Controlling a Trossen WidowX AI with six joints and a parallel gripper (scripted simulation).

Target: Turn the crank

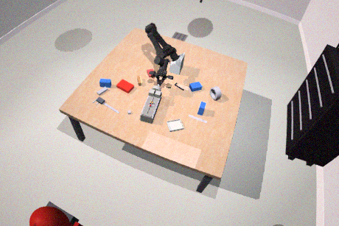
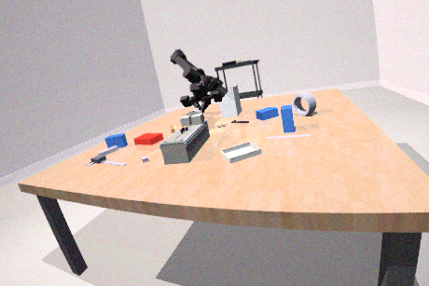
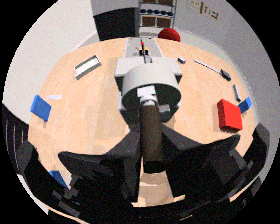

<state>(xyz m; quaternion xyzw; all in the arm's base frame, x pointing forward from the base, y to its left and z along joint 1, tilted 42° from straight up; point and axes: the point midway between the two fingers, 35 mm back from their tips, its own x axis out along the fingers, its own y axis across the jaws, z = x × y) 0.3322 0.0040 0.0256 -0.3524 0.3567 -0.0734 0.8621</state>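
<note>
Right now my gripper tip is 20 cm short of the red pointer, 2 cm to the right of it and 1 cm above it. Also, from my gripper tip: red block: 27 cm to the right, 8 cm below, 5 cm ahead; white tray: 23 cm to the left, 23 cm ahead, 9 cm below; dark crank handle: 2 cm behind, 2 cm above.
</note>
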